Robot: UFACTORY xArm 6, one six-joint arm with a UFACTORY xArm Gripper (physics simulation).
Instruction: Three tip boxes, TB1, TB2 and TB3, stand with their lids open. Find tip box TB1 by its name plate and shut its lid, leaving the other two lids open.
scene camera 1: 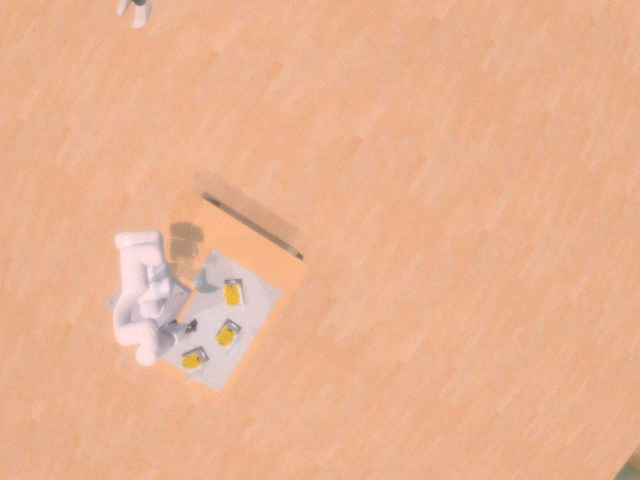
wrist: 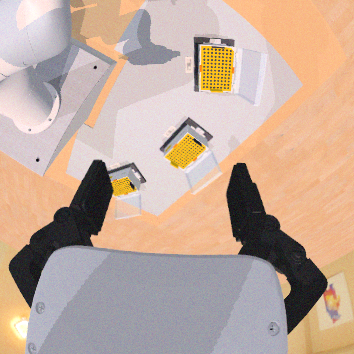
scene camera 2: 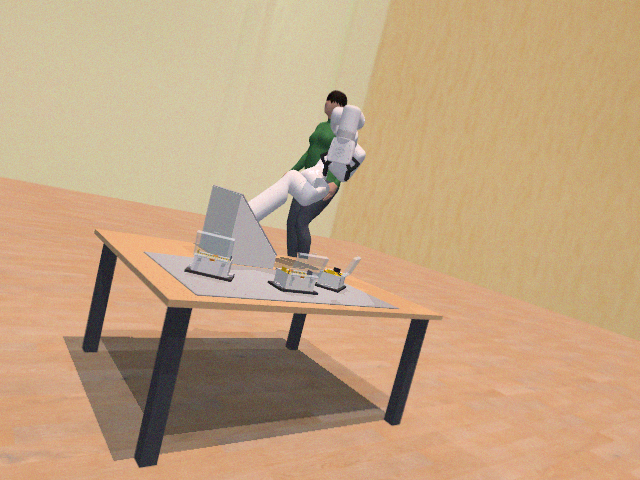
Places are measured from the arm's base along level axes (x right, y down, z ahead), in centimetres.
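Pixels of known places: gripper, fingertip midpoint: point(scene camera 1: 186, 322) point(wrist: 167, 176) point(scene camera 2: 334, 178); arm's base at its link origin: point(scene camera 1: 152, 308) point(wrist: 35, 106) point(scene camera 2: 247, 216).
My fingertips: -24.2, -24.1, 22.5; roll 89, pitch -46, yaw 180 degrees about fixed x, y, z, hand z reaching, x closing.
Ahead of a thing's pixels: the offset from my fingertips to its top centre, as dx, dy, dz. Level surfaces: height alone.
Three tip boxes with yellow racks and raised clear lids stand on the mat. One box @(-6.6, +35.8, +6.3) point(scene camera 1: 233, 292) point(scene camera 2: 210, 264) point(wrist: 217, 69) is at the top in the wrist view, a middle box @(+17.0, +35.8, +19.1) point(scene camera 1: 226, 334) point(scene camera 2: 296, 280) point(wrist: 186, 151) is at the centre, and another box @(+46.2, +35.8, +13.1) point(scene camera 1: 193, 359) point(scene camera 2: 331, 279) point(wrist: 123, 186) is at the lower left. Small white plates lie on their base-facing sides; their lettering is too small to read, so I cannot tell which is TB1. My gripper point(scene camera 1: 181, 326) point(scene camera 2: 337, 176) point(wrist: 167, 176) is open and empty, high above the mat.
The grey mat @(dy +43.3) point(scene camera 1: 255, 310) point(scene camera 2: 242, 291) point(wrist: 277, 90) lies on the wooden table @(dy +43.6) point(scene camera 1: 217, 227) point(scene camera 2: 155, 273). The grey wedge mount point(scene camera 2: 221, 211) point(wrist: 80, 100) carries the arm beside the mat. A person in green point(scene camera 2: 319, 136) stands behind the arm in scene camera 2.
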